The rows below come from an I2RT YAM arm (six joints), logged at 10 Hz.
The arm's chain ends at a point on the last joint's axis. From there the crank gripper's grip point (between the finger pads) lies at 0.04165 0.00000 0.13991 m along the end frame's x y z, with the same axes.
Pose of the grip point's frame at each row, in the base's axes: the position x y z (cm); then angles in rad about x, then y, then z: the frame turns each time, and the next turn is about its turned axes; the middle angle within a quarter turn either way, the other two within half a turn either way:
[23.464 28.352 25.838 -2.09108 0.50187 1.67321]
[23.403 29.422 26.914 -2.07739 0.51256 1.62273]
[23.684 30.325 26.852 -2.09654 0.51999 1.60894]
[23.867 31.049 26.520 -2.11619 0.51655 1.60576]
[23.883 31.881 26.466 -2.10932 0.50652 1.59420]
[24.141 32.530 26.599 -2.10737 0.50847 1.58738]
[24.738 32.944 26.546 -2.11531 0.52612 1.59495]
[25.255 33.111 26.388 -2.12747 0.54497 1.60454]
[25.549 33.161 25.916 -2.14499 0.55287 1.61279]
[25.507 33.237 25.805 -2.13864 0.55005 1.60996]
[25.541 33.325 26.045 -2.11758 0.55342 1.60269]
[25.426 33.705 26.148 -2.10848 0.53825 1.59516]
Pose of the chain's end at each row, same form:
[17.107 19.591 35.632 -2.09108 0.50187 1.67321]
[16.730 20.686 36.519 -2.07739 0.51256 1.62273]
[16.870 21.843 36.585 -2.09654 0.51999 1.60894]
[17.084 22.746 36.427 -2.11619 0.51655 1.60576]
[17.181 23.473 36.339 -2.10932 0.50652 1.59420]
[17.390 24.126 36.443 -2.10737 0.50847 1.58738]
[17.799 24.709 36.401 -2.11531 0.52612 1.59495]
[18.122 25.091 36.282 -2.12747 0.54497 1.60454]
[18.351 25.347 35.927 -2.14499 0.55287 1.61279]
[18.333 25.348 35.774 -2.13864 0.55005 1.60996]
[18.300 25.263 35.826 -2.11758 0.55342 1.60269]
[18.341 25.475 35.903 -2.10848 0.53825 1.59516]

